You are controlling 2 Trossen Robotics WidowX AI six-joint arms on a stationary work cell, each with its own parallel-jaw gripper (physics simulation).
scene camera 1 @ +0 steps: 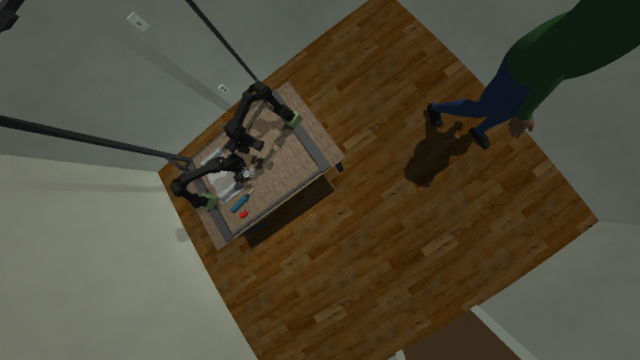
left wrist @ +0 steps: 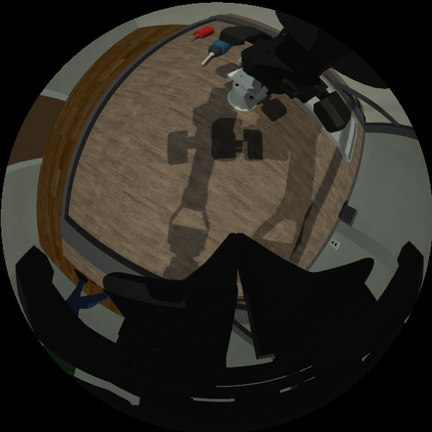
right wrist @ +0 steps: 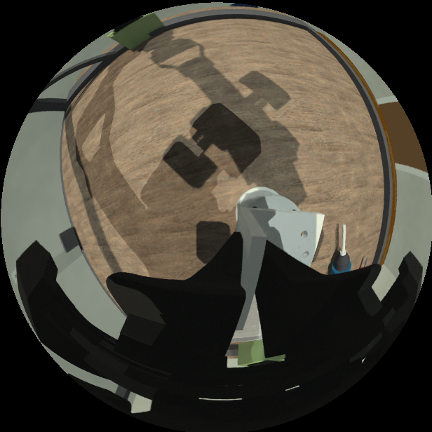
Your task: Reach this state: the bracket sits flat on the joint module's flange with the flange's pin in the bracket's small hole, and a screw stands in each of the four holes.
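Frame: origin at the left arm's base, x ahead, y left, z up, level; metres.
Seen in the pictures: left gripper, between the fingertips: (scene camera 1: 253, 144); right gripper, between the fingertips: (scene camera 1: 243, 168); left arm's base, origin of its link: (scene camera 1: 289, 115); right arm's base, origin of its link: (scene camera 1: 204, 201).
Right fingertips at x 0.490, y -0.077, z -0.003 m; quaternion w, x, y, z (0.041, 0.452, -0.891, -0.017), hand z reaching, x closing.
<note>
Pixels of each thing's middle, then the offset from my right fingertips to it.
- blue screwdriver, middle of its body: (scene camera 1: 242, 200) dx +0.217, dy +0.098, dz -0.071 m
- smaller red screwdriver, middle of its body: (scene camera 1: 245, 212) dx +0.278, dy +0.172, dz -0.074 m
The grey L-shaped bracket (left wrist: 243, 76) (right wrist: 287, 230) is between my right gripper's fingers (right wrist: 250, 241); one wall is gripped and the plate with holes extends toward the right in the right wrist view. The round pale joint module (left wrist: 242, 100) (right wrist: 248, 196) stands on the table, partly hidden by the bracket, which is over or against its upper end. I cannot tell whether they touch or whether the bracket lies flat. The flange's pin and the small hole are not discernible. My left gripper (left wrist: 235, 239) is shut and empty, above the table away from the module. No screws can be made out.
A blue screwdriver (scene camera 1: 239, 204) (left wrist: 219, 47) (right wrist: 341, 265) and a smaller red screwdriver (scene camera 1: 243, 214) (left wrist: 203, 33) lie near the module. A pale tray (scene camera 1: 231, 194) (left wrist: 353, 142) lies beside the right arm. The two arms are close together over the table. A person stands on the floor away from the table.
</note>
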